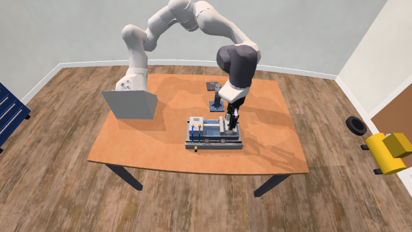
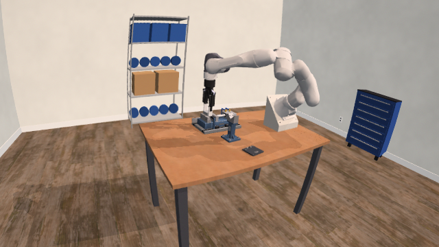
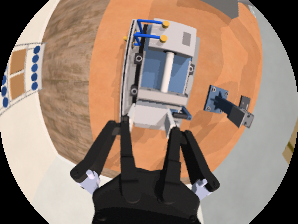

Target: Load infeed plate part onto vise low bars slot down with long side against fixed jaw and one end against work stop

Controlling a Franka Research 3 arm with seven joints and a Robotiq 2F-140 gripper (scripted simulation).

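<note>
My hand is 30 mm above the part. From my hand the other things lie so: fixed jaw 40 mm below, 30 mm ahead, 20 mm to the left; air cylinder 170 mm behind, 40 mm below, 10 mm to the left; vise 80 mm below, 70 mm behind, 10 mm to the left.
</note>
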